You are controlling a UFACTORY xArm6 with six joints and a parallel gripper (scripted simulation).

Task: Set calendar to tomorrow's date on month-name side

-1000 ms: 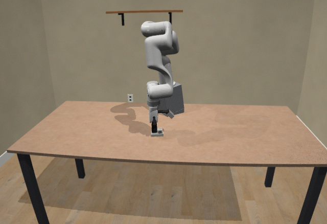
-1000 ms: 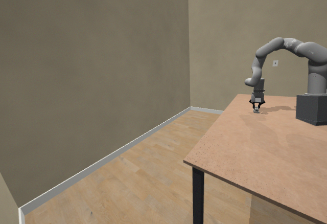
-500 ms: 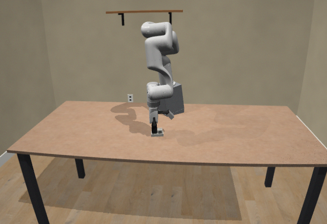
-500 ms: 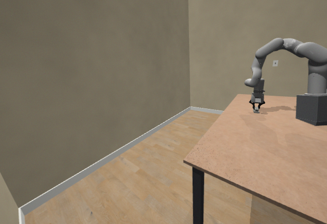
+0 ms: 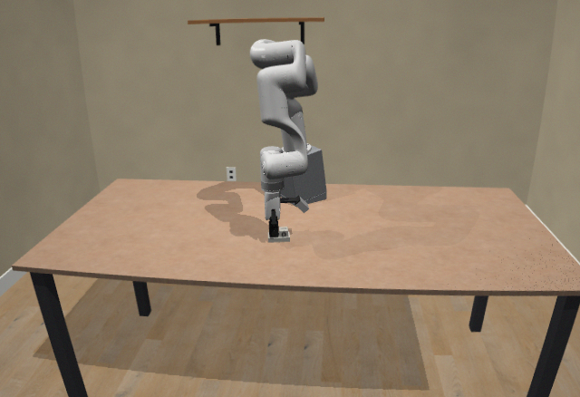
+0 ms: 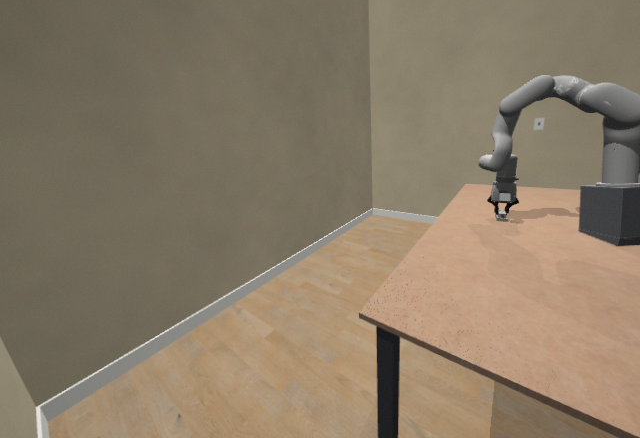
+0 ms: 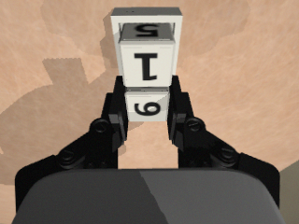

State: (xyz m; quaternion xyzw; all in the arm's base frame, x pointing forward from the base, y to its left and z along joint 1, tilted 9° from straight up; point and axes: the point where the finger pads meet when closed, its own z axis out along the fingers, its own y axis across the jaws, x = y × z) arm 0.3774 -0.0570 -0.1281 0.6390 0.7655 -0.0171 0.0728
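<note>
The calendar tray is 20 mm to the left of my hand and 30 mm below it.
</note>
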